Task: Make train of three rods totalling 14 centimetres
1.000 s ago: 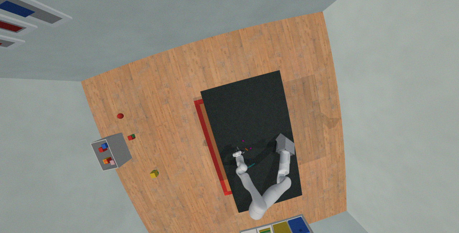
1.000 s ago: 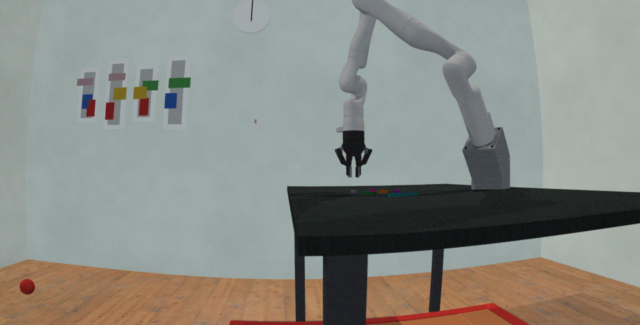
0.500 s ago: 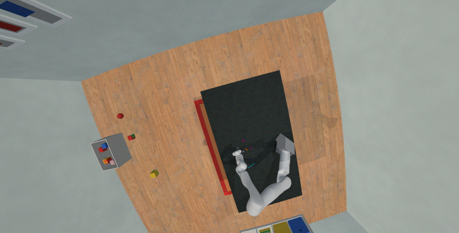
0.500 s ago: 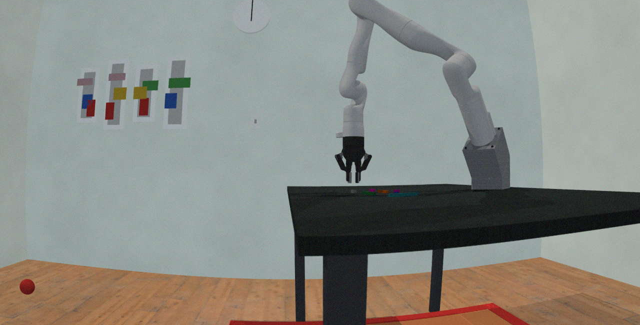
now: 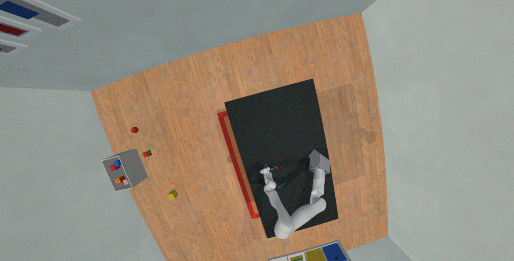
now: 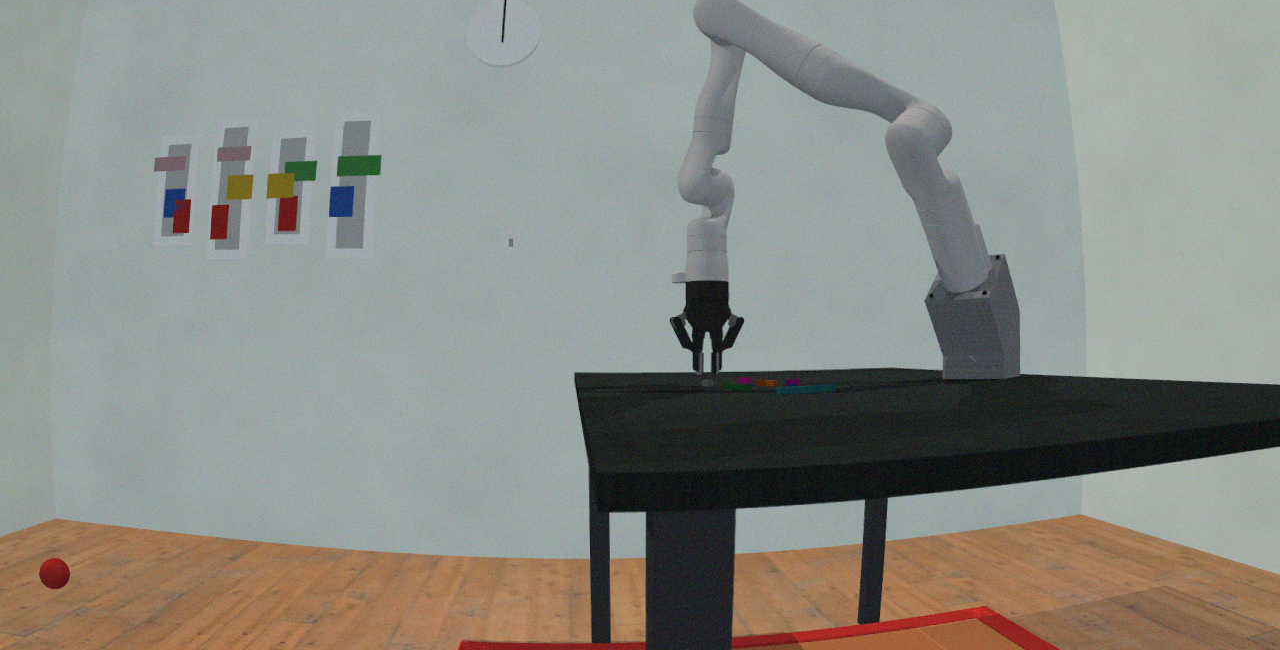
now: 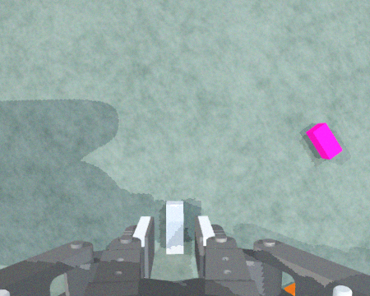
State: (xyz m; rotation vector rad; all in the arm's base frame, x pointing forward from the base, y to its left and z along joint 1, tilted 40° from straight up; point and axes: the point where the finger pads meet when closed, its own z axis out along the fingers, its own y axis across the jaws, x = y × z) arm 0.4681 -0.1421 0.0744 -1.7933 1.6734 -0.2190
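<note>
My gripper is now 3 cm above the grey rod. The rest, counted from my hand: green rod 3 cm behind, 14 cm to the left, 3 cm below; small blue rod 11 cm behind, 18 cm to the left, 3 cm below; orange rod 10 cm behind, 4 cm to the left, 3 cm below.
</note>
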